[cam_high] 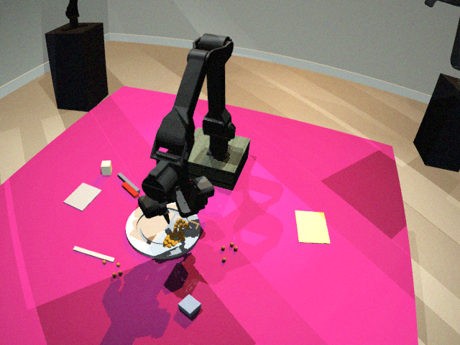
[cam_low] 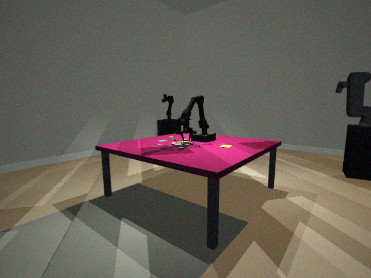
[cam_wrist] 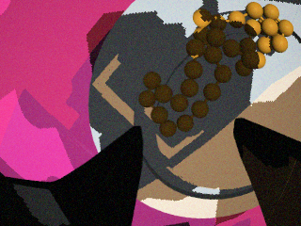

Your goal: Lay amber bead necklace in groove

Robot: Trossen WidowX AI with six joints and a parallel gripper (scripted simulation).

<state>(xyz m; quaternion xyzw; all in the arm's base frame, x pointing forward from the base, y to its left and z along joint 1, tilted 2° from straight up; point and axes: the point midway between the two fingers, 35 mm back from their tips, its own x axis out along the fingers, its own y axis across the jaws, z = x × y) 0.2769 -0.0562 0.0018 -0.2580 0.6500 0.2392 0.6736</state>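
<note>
Right now the round bead board is 4 cm to the right of my gripper tip, 2 cm below it and 2 cm ahead of it. Round my gripper tip: white block (13 cm behind, 9 cm to the right, 2 cm below); red-handled tool (19 cm to the right, 11 cm behind, 2 cm below); white strip (19 cm to the right, 15 cm ahead, 3 cm below).
</note>
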